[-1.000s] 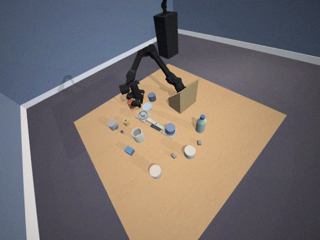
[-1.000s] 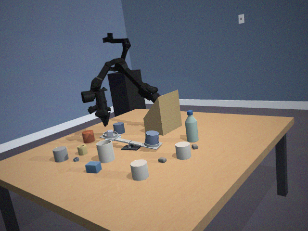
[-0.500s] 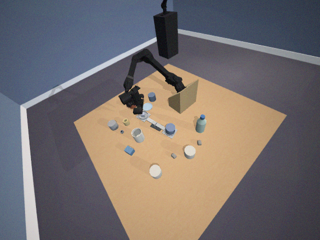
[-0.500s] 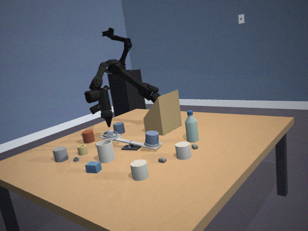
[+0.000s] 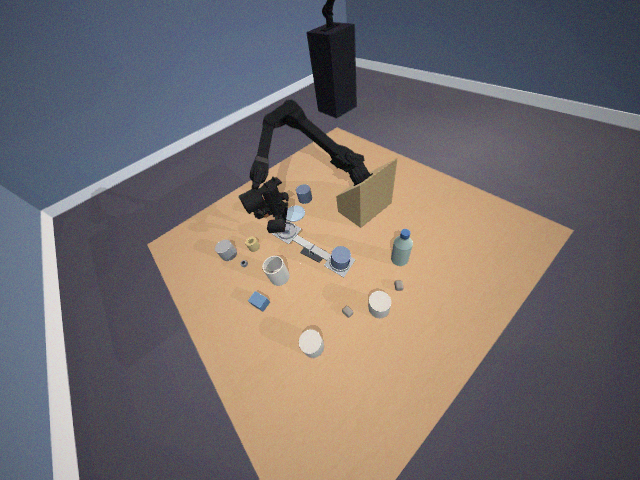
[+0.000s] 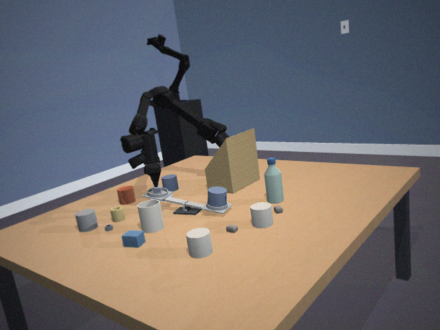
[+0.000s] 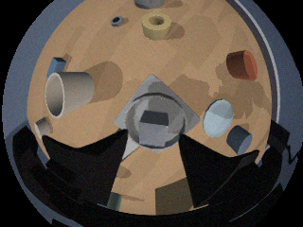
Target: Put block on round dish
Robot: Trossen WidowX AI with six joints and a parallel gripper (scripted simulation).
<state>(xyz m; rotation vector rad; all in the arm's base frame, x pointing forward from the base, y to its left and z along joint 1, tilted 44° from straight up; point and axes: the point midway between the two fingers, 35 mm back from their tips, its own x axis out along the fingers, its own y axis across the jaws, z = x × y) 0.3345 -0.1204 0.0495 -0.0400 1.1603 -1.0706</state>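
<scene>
The grey block is 2 cm below my gripper tip. Also, from my gripper tip: yellow ring: 13 cm ahead, 10 cm to the right, 9 cm below; then round pale-blue dish: 12 cm behind, 12 cm to the right, 11 cm below; then white cup: 14 cm ahead, 11 cm to the left, 7 cm below.
</scene>
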